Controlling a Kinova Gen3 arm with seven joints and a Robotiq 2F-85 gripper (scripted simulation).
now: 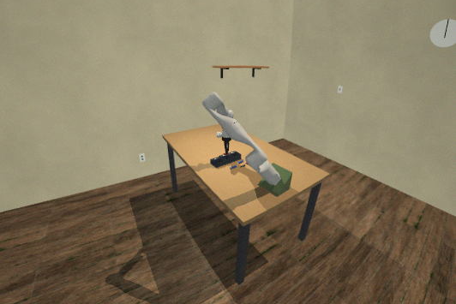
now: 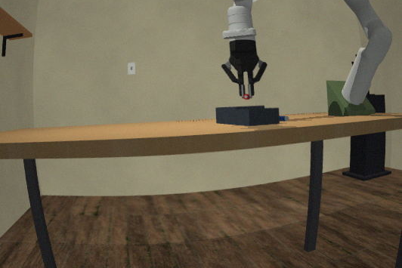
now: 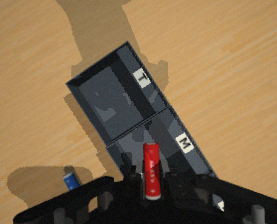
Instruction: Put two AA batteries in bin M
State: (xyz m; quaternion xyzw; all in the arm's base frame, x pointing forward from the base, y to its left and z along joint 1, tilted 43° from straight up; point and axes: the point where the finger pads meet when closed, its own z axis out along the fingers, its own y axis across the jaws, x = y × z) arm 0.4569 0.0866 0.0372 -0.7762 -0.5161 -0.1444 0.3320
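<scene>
My gripper is now 60 mm above the dark bin and 10 mm short of it. Also, from my hand: red AA battery: 130 mm to the right, 130 mm behind, 80 mm below; black screw: 130 mm behind, 80 mm to the right, 80 mm below; blue AA battery: 110 mm behind, 80 mm below.
</scene>
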